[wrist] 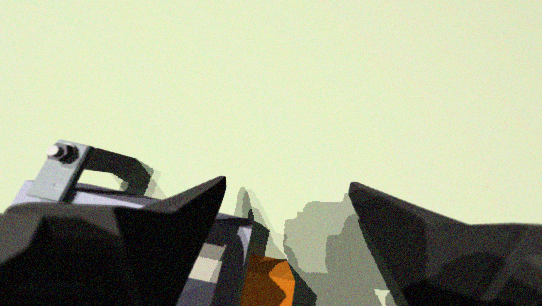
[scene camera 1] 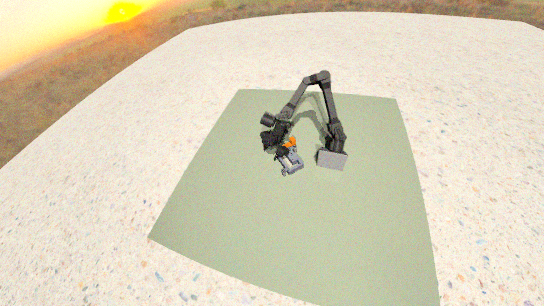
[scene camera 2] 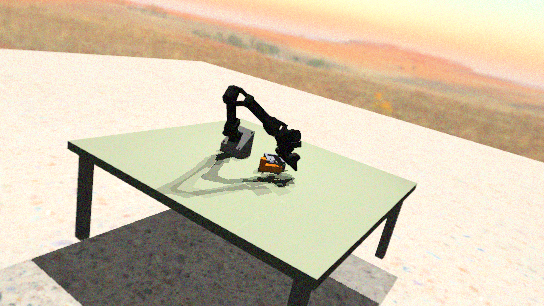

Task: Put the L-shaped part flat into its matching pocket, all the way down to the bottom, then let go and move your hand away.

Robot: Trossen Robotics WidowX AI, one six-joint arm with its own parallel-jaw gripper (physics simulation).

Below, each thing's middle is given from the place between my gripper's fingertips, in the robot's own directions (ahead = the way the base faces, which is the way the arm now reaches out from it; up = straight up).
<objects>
Now: hand 9 cm past the orange L-shaped part (wrist: 264, 273) and 7 cm to the left of it.
</objects>
